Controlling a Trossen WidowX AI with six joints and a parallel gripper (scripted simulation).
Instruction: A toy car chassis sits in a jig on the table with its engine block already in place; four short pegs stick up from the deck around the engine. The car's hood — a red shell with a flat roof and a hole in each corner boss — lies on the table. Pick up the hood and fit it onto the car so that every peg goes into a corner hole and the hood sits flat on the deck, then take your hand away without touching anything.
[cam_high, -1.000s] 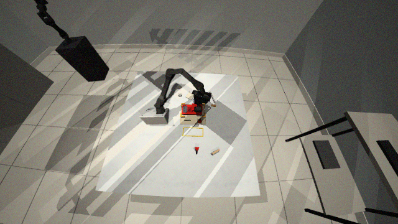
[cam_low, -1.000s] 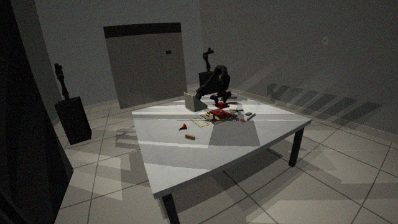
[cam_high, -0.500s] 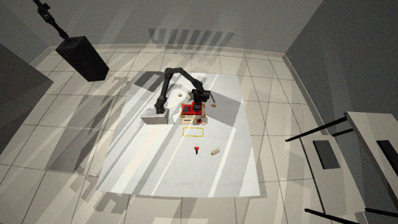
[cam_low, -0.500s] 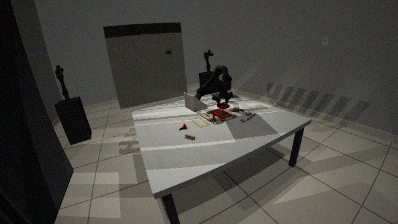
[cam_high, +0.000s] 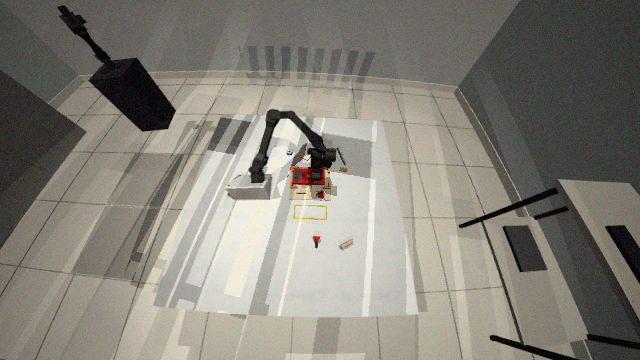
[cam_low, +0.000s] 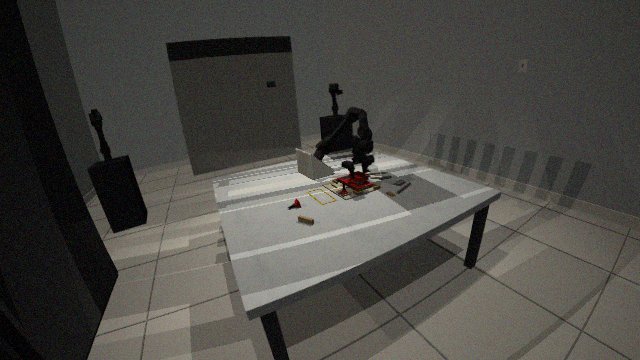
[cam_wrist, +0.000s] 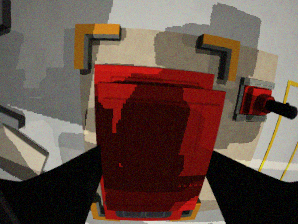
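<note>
My gripper tip is 10 mm below the red hood. The rest, counted from my gripper tip: wooden block: 130 mm ahead, 420 mm to the right, 50 mm below; tan jig: 20 mm behind, 20 mm to the right, 50 mm below.
</note>
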